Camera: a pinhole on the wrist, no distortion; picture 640 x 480 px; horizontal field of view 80.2 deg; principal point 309.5 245.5 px. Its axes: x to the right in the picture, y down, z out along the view. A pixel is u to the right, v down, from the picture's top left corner.
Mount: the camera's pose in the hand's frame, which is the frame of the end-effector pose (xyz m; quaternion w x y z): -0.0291 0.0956 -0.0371 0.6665 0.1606 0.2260 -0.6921
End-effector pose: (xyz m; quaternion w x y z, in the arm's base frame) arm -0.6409 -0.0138 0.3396 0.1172 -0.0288 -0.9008 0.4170
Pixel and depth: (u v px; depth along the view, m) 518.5 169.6 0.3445
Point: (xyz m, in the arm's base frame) -0.5883 -0.3069 0.4098
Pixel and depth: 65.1 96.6 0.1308
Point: -0.6114 -0.0507 0.1760
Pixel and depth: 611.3 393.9 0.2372
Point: -0.7137 -0.1687 0.4622
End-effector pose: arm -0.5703 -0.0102 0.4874 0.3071 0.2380 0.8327 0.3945
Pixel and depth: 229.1 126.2 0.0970
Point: -0.4844 0.0234 0.5244
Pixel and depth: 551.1 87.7 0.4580
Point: -0.3396 -0.2522 0.1292
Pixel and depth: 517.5 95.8 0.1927
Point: -0.4633 -0.0860 0.4031
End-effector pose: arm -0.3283 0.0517 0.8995 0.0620 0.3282 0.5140 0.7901
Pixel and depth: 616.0 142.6 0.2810
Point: -0.2599 0.1923 0.6703
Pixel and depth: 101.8 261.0 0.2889
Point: -0.1531 0.2451 1.0464
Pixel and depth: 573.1 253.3 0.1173
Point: -0.3082 0.0733 0.8641
